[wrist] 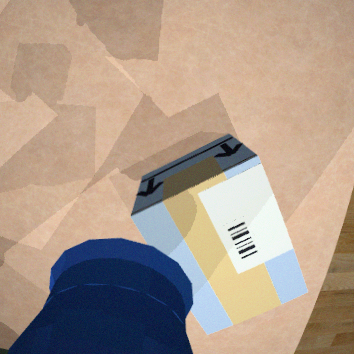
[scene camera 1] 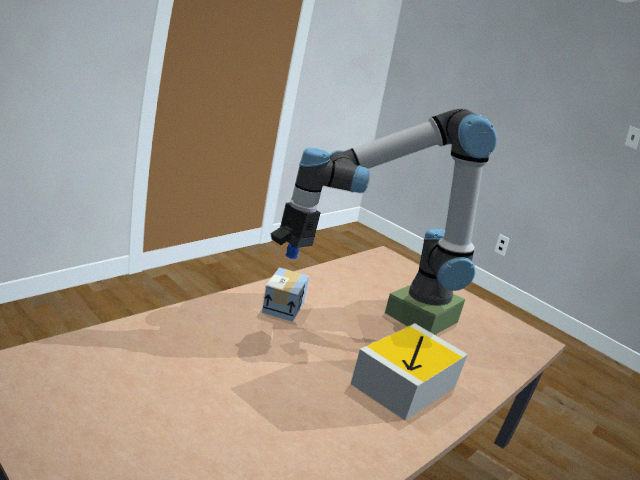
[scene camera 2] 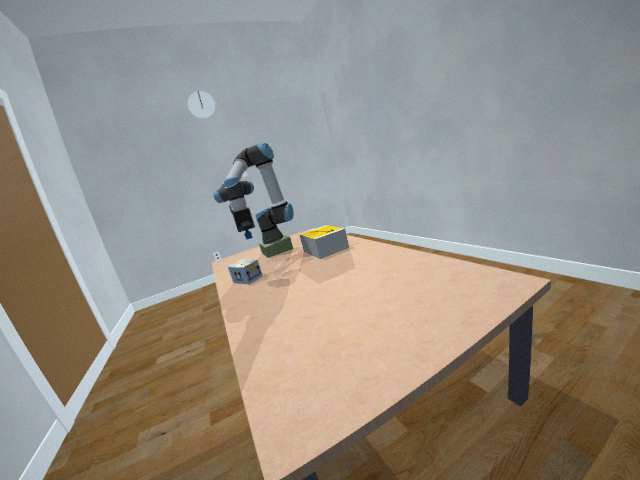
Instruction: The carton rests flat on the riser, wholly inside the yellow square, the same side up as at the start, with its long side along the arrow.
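The blue carton (scene camera 1: 285,295) (scene camera 2: 245,272) (wrist: 225,240) stands on the table, with a tan tape strip and a white barcode label on its top and black arrows on its sides. In scene camera 1 the side arrows point up. My gripper, a blue suction cup (scene camera 1: 292,256) (scene camera 2: 248,237) (wrist: 120,255), hangs above the carton, apart from it, with nothing on it; it is open. The grey riser (scene camera 1: 385,383) (scene camera 2: 333,244) stands at the right in scene camera 1. Its top bears the yellow square (scene camera 1: 392,348) (scene camera 2: 313,233) with a black arrow (scene camera 1: 416,353).
The arm's green base block (scene camera 1: 413,313) (scene camera 2: 277,246) stands on the table (scene camera 1: 170,413) (scene camera 2: 382,330) behind the riser in scene camera 1. The carton is near the table's edge on the door side. The riser lies between the base and the front right edge.
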